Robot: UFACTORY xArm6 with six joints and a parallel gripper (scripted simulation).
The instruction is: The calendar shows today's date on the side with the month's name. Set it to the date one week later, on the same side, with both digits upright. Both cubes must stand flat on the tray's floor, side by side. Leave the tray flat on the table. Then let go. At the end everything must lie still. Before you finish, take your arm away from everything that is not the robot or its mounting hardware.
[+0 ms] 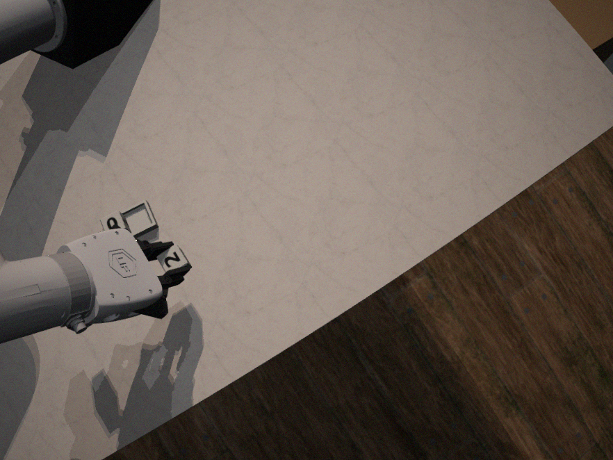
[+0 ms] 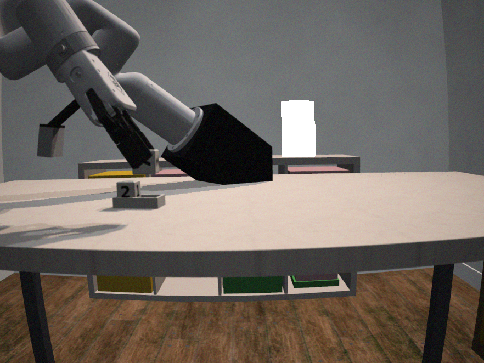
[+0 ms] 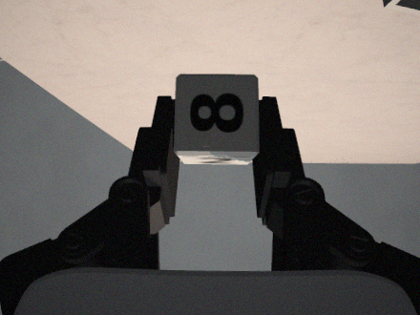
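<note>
My gripper is now 11 cm past the grey tray and 8 cm above it. Also, from my hand: white cube 2 cm below, 1 cm to the left.
</note>
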